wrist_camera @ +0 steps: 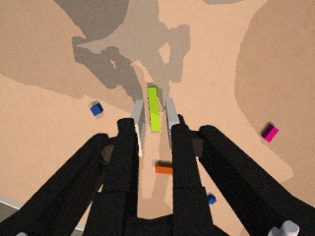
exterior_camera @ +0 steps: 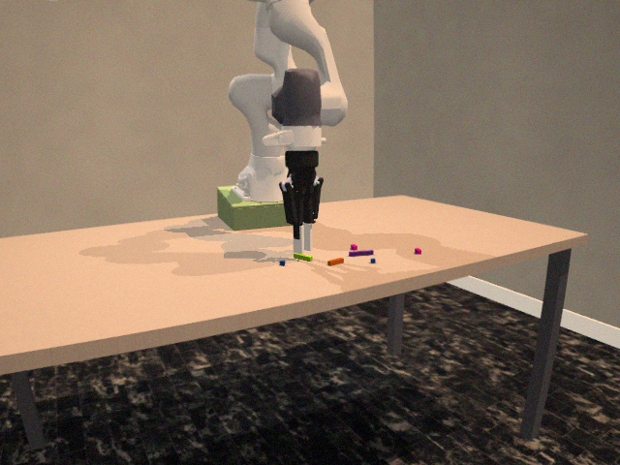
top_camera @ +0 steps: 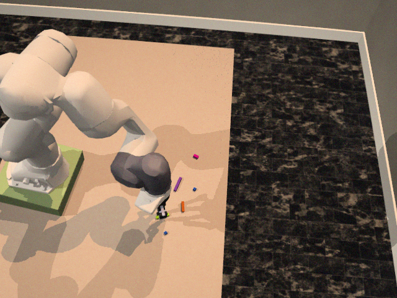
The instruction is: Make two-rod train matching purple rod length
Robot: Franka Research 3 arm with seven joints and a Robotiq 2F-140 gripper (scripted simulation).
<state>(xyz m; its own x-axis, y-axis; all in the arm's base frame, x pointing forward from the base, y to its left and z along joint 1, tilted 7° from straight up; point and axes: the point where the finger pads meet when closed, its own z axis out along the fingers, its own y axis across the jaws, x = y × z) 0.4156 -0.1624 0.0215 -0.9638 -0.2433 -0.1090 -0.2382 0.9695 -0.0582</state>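
My hand is 5 cm above the lime rod. The rest, counted from my hand: orange rod 8 cm ahead, 3 cm to the left, 5 cm below; purple rod 6 cm ahead, 13 cm to the left, 5 cm below.
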